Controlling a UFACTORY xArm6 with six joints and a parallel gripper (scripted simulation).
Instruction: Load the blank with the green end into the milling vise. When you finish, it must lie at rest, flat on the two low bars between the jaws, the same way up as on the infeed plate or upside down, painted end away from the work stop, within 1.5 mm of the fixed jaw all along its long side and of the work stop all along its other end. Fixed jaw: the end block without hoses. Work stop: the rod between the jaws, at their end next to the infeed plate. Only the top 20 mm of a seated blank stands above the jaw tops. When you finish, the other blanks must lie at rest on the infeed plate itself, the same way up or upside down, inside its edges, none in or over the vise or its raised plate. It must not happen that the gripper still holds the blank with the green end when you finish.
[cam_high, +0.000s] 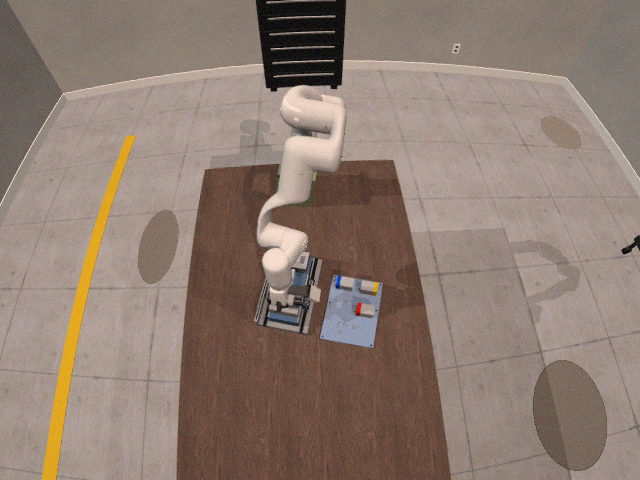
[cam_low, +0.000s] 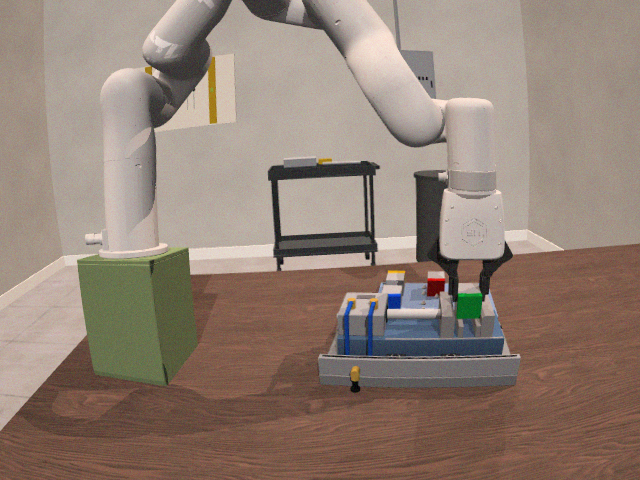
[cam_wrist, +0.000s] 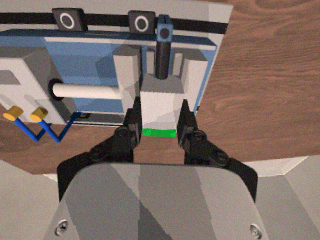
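Now: the green-ended blank 20 mm below my hand. From my hand the other things lie so: fixed jaw 30 mm ahead, 10 mm to the right, 50 mm below; moving jaw 30 mm behind, 10 mm to the left, 50 mm below; dark work stop rod 20 mm ahead, 40 mm to the left, 30 mm below.
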